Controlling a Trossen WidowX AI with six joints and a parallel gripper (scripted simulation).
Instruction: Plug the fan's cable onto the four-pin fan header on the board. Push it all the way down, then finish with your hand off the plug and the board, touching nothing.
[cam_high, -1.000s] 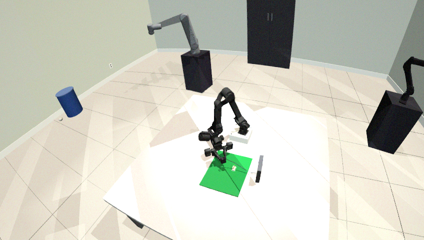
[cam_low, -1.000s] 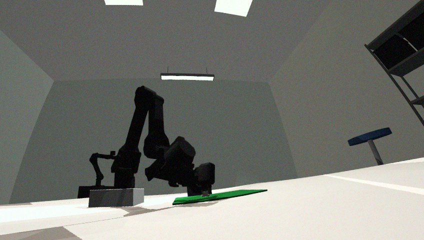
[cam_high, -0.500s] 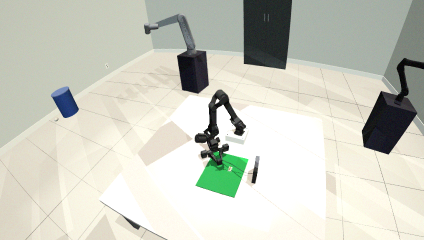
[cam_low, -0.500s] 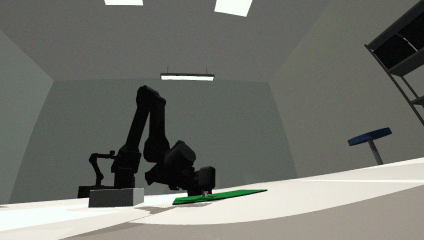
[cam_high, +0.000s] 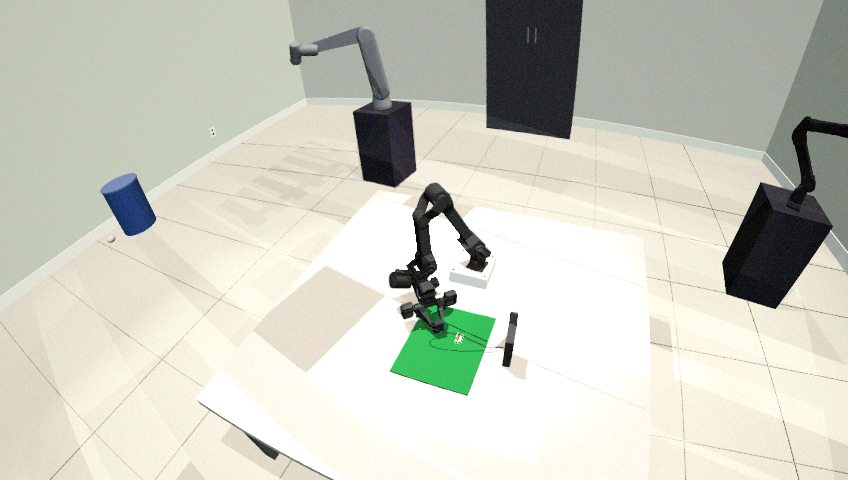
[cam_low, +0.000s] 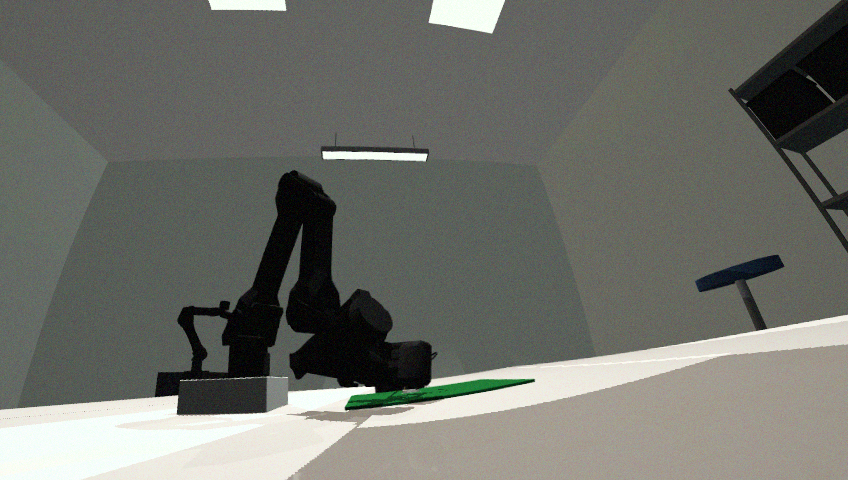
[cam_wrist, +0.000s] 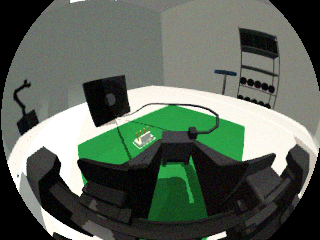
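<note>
My gripper tip is 30 mm short of the green board, 40 mm to the right of it and 50 mm above it. Also, from my gripper tip: black plug 10 mm below; then fan 30 mm behind, 220 mm to the left, 20 mm above; then white four-pin header 10 mm behind, 70 mm to the left, 40 mm below.
</note>
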